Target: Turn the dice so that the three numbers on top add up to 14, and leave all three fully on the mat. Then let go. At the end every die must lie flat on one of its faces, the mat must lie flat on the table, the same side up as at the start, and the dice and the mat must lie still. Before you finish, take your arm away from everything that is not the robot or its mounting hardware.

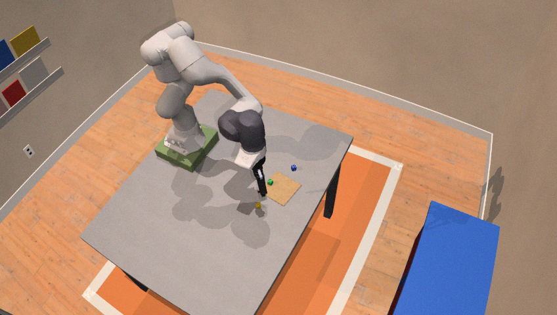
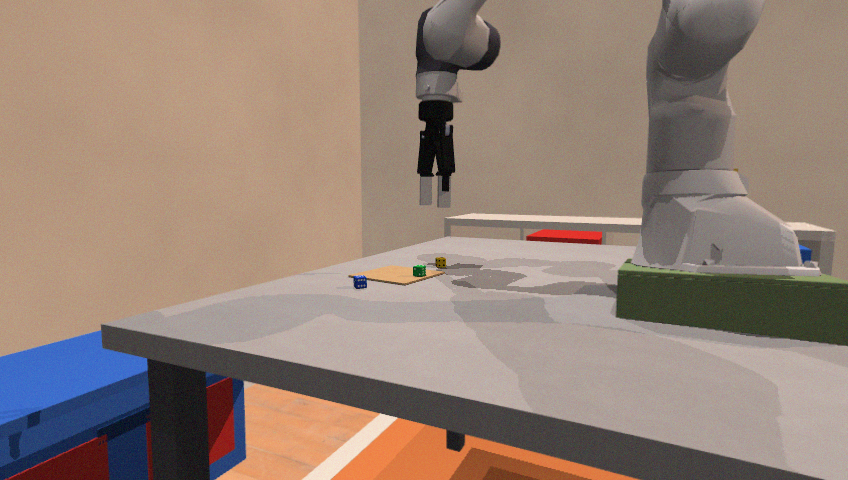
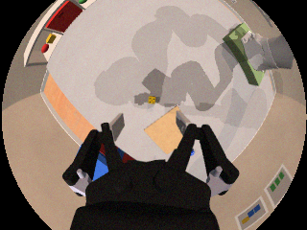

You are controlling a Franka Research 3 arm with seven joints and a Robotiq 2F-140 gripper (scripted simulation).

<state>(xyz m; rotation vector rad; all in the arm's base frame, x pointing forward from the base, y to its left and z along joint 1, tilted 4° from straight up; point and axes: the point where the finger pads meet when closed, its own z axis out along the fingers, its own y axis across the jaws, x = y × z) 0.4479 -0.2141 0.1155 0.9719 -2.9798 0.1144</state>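
Now: hand 10 mm past the yellow die and 150 mm above it. Round my hand: tan mat 50 mm ahead, 120 mm to the left, 160 mm below; then blue die 70 mm ahead, 240 mm to the left, 150 mm below; then green die 130 mm to the left, 140 mm below.
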